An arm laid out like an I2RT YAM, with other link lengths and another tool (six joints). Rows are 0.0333 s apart.
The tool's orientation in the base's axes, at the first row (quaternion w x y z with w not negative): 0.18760, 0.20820, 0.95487, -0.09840
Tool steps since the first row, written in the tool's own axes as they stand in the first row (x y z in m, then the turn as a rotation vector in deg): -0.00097, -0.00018, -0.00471, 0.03, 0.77, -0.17; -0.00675, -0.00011, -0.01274, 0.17, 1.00, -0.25; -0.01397, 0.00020, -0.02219, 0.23, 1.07, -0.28; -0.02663, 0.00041, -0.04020, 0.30, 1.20, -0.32; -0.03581, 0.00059, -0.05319, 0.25, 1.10, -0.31; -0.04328, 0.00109, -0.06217, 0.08, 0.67, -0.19; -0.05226, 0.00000, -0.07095, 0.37, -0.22, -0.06; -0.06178, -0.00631, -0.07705, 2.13, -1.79, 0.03; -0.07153, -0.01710, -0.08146, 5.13, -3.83, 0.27; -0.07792, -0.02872, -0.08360, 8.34, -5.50, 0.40; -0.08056, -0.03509, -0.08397, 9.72, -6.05, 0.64; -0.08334, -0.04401, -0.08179, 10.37, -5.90, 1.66
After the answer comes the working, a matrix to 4 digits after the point.
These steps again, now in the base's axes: -0.00076, 0.00074, 0.00469, 0.26, 0.74, 0.06; 0.00160, 0.00086, 0.01430, 0.21, 1.02, 0.05; 0.00482, 0.00104, 0.02575, 0.18, 1.11, 0.05; 0.00987, 0.00146, 0.04718, 0.17, 1.27, 0.04; 0.01356, 0.00176, 0.06265, 0.17, 1.16, 0.06; 0.01723, 0.00190, 0.07375, 0.16, 0.68, 0.07; 0.02154, 0.00003, 0.08545, -0.43, -0.05, -0.07; 0.02489, -0.00743, 0.09549, -2.56, -0.84, -0.68; 0.02702, -0.01942, 0.10458, -5.90, -1.65, -1.87; 0.02667, -0.03154, 0.11036, -9.29, -2.01, -3.09; 0.02601, -0.03809, 0.11245, -10.62, -2.07, -3.80; 0.02517, -0.04764, 0.11255, -10.78, -1.98, -5.00
The tool's axes in the first row as the columns of a matrix, in the base's axes (rounded; the answer above uses it unrounded):
-0.8429, 0.4345, 0.3173
0.3607, 0.8939, -0.2660
-0.3992, -0.1098, -0.9102

